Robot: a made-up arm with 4 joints.
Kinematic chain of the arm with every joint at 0, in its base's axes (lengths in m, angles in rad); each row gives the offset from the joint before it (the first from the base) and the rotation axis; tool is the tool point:
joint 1: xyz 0 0 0.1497 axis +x
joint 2: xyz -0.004 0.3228 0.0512 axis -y
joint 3: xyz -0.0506 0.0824 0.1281 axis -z
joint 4: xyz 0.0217 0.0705 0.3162 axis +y
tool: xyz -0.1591 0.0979 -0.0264
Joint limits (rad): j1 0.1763..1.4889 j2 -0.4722..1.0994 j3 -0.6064..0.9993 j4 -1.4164..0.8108
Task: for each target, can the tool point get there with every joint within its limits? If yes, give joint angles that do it. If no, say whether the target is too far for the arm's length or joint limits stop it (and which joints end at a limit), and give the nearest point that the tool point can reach.
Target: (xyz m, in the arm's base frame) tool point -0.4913 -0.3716 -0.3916
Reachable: no: joint limits stop it (at a limit: joint 1, joint 3) | nearest point -0.4592 -0.2690 0.6375 | short by 1.035 m
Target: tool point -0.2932 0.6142 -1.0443
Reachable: no: too far | nearest point -0.4212 0.4746 0.2341 | short by 1.292 m
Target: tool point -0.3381 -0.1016 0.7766
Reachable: yes | joints 1.3233 0.6317 0.0865 -0.3899
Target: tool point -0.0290 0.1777 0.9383
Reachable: yes | joints 0.6321 -0.2159 0.3286 0.2840
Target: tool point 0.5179 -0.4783 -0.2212
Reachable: no: joint limits stop it (at a limit: joint 1, joint 2, joint 3, joint 4) | nearest point 0.2170 -0.2163 0.6457 | short by 0.954 m
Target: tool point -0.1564 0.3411 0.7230
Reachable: yes | joints 0.3868 -0.1230 -0.3479 -0.6254
